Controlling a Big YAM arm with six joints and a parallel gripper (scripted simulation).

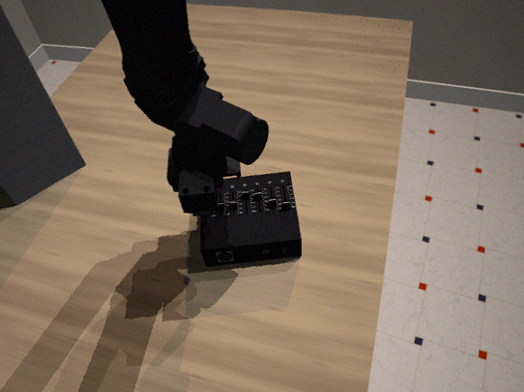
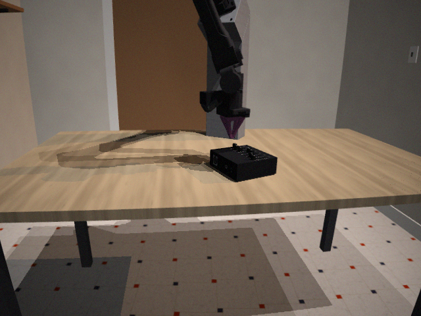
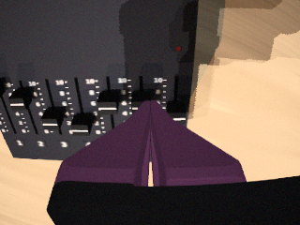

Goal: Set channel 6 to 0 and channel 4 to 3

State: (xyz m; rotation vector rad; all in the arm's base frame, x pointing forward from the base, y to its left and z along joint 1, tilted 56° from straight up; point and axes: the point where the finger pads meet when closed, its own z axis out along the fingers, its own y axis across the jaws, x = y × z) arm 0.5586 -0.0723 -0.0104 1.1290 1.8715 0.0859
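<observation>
Right now the channel 6 cap is 2 cm to the left of my hand and 4 cm below it. From my hand the other things lie so: channel 5 cap (2 cm ahead, 2 cm to the left, 4 cm below); channel 4 cap (4 cm ahead, 4 cm to the left, 4 cm below); channel 3 cap (6 cm ahead, 4 cm to the left, 4 cm below).
</observation>
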